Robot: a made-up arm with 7 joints. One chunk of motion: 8 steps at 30 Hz.
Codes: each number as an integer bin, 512 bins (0 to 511) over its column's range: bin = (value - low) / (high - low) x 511, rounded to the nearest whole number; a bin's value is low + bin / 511 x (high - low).
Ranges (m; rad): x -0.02..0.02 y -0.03..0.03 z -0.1..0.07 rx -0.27..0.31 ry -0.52..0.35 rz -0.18..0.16
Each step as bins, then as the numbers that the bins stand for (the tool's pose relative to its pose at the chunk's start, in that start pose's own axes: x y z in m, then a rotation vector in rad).
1 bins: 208 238 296 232 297 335
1 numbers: -0.0037 -0.0021 -0.0015 -0.0067 -0.0143 0.0429
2 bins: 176 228 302 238 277 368
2 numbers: -0.0062 -0.0032 0.0005 0.0001 -0.0484 0.0649
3 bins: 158 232 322 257 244 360
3 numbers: -0.0076 -0.0028 0.0071 0.0217 -0.1046 0.0595
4 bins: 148 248 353 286 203 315
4 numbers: -0.0084 -0.0009 0.0174 0.0546 -0.1744 0.0296
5 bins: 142 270 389 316 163 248
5 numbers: -0.0089 0.0017 0.0294 0.0887 -0.2425 -0.0150
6 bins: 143 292 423 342 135 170
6 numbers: -0.0088 0.0043 0.0407 0.1182 -0.2902 -0.0669
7 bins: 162 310 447 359 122 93
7 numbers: -0.0073 0.0064 0.0487 0.1375 -0.3123 -0.1181
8 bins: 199 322 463 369 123 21
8 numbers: -0.0044 0.0078 0.0540 0.1488 -0.3106 -0.1660
